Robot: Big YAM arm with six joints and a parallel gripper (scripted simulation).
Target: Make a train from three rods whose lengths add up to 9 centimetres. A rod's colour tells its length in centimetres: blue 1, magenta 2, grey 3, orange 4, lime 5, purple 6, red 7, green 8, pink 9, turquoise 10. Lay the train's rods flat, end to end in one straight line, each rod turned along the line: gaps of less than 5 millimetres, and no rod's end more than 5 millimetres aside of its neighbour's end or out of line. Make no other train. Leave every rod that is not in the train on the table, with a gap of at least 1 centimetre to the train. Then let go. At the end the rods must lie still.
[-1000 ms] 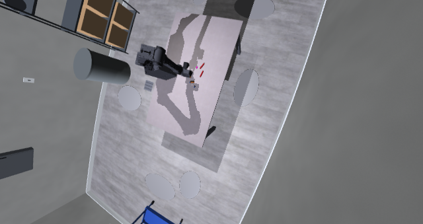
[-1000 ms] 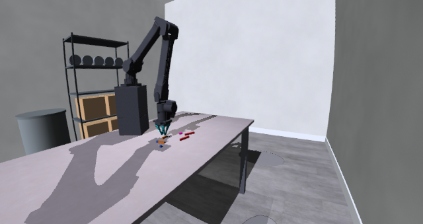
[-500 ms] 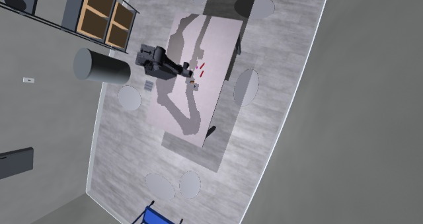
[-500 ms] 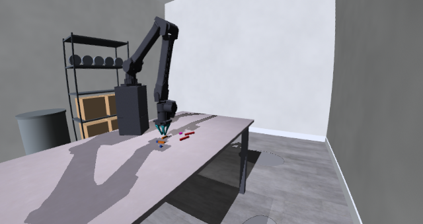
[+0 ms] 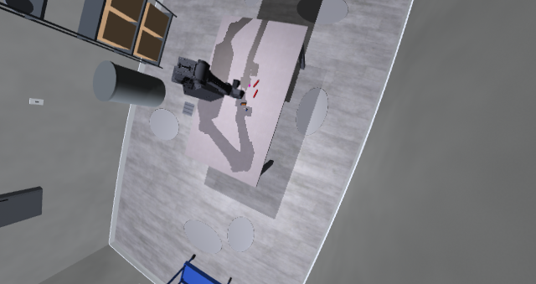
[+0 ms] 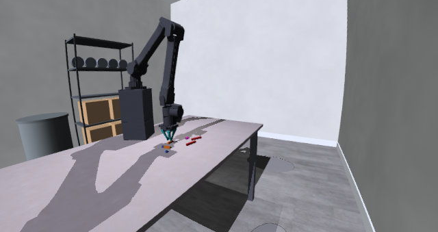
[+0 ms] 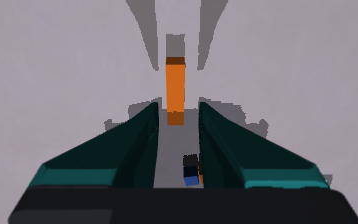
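The magenta rod is 12 cm to the left of my hand, 3 cm ahead of it and 2 cm below it.
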